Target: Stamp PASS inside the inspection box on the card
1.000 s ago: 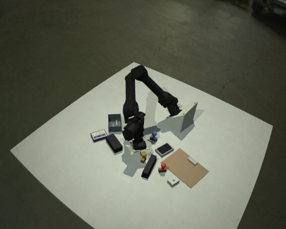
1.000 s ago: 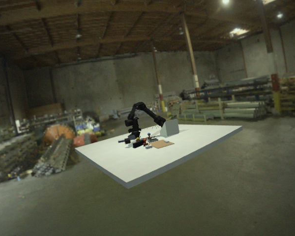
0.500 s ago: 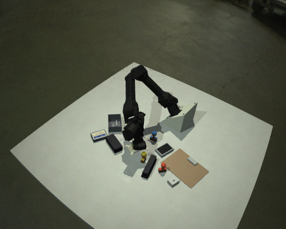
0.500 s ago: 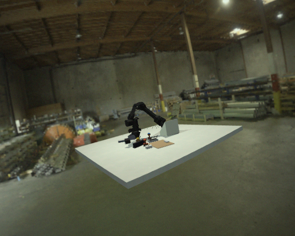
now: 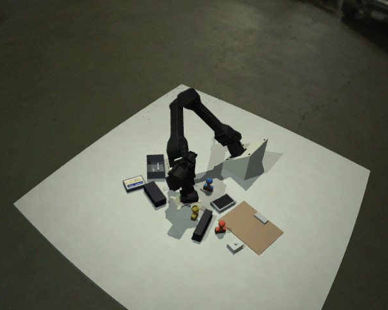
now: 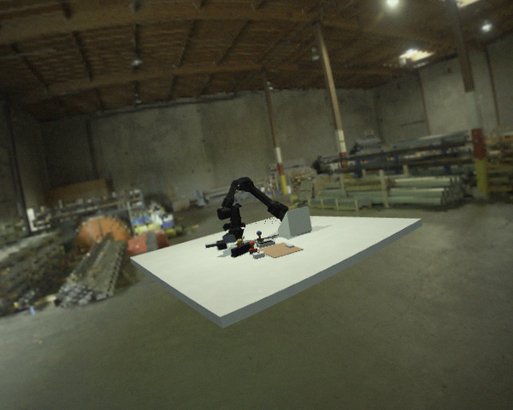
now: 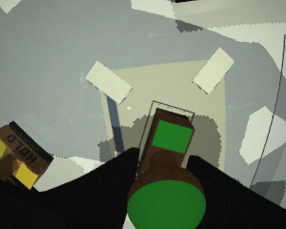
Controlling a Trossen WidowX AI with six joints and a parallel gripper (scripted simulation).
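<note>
Now: the pale card 1 cm behind my gripper tip and 3 cm below it. The rest, counted from my gripper tip: yellow hold stamp (4 cm ahead, 8 cm to the left); green-knobbed stamp (right at my gripper tip); blue stamp (12 cm behind, 4 cm to the left).
</note>
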